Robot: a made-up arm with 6 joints. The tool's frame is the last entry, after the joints. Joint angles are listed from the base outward. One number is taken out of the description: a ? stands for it. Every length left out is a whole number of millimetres.
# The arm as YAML. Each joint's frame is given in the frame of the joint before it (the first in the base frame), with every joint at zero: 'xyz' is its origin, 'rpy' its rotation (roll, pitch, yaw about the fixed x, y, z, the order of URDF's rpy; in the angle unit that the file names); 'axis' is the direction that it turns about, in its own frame. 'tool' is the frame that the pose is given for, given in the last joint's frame.
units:
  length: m
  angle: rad
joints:
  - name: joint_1
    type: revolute
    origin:
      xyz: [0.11, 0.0, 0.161]
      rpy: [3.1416, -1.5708, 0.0]
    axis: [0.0, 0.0, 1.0]
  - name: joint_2
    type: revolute
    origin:
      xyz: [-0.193, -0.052, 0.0]
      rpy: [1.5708, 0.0, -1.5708]
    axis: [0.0, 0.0, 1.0]
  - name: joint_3
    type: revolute
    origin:
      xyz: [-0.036, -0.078, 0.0]
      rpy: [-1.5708, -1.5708, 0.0]
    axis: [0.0, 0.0, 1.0]
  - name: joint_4
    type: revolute
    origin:
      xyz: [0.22, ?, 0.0]
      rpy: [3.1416, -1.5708, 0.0]
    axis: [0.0, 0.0, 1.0]
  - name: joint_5
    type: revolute
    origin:
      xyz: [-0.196, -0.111, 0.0]
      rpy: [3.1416, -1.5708, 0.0]
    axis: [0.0, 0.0, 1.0]
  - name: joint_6
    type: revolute
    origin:
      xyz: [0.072, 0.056, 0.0]
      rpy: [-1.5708, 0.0, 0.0]
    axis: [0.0, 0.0, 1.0]
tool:
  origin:
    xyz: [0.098, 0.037, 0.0]
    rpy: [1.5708, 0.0, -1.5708]
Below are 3 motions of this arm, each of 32 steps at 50 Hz.
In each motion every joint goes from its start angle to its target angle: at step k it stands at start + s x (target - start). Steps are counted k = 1, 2, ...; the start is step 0. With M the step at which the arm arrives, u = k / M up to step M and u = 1 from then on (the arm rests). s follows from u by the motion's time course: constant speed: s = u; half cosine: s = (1 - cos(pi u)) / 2; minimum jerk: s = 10 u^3 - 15 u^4 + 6 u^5.
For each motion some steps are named. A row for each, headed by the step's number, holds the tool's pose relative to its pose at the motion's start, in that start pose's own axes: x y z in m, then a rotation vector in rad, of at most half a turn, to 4 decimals.
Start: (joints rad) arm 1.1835 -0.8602 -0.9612 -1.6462 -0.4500 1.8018
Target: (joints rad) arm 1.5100 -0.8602 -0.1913 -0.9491 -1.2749 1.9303
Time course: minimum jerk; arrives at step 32
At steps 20, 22, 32:
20: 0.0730 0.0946 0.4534 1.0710 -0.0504 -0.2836
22: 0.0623 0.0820 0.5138 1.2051 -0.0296 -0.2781
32: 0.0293 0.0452 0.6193 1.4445 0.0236 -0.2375

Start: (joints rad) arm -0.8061 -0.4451 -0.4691 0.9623 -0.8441 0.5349
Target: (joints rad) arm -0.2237 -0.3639 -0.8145 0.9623 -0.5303 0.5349
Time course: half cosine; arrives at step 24
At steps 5, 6, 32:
5: -0.0175 0.0158 0.0133 0.0553 0.0175 0.0215
6: -0.0249 0.0220 0.0191 0.0782 0.0249 0.0302
32: -0.1682 0.0981 0.1599 0.5113 0.1897 0.1827

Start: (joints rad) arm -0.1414 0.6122 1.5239 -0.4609 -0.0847 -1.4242
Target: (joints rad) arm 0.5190 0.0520 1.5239 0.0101 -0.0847 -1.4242
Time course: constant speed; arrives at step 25
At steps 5, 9, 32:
5: 0.0086 0.0854 0.0070 -0.1294 0.0734 -0.1699
9: 0.0235 0.1490 0.0070 -0.2224 0.1385 -0.3053
32: 0.1330 0.3450 -0.0260 -0.4829 0.4528 -0.8308

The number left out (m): -0.191
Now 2 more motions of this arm.
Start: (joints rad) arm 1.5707 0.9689 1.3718 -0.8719 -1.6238 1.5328
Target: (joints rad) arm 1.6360 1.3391 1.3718 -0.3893 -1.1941 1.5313
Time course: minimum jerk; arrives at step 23
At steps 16, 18, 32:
16: -0.1202 0.1184 0.1376 0.3142 0.4713 0.1709
18: -0.1285 0.1305 0.1600 0.3660 0.5181 0.1928
32: -0.1338 0.1390 0.1774 0.4065 0.5516 0.2092

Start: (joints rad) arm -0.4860 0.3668 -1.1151 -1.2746 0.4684 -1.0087
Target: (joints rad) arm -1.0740 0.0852 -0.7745 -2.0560 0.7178 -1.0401
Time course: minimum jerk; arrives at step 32
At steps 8, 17, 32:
8: -0.0116 -0.0293 0.0197 0.0444 0.0425 0.0445
17: -0.0320 -0.1651 0.1359 0.2408 0.3019 0.2132
32: 0.0118 -0.2924 0.2768 0.4280 0.6528 0.3143

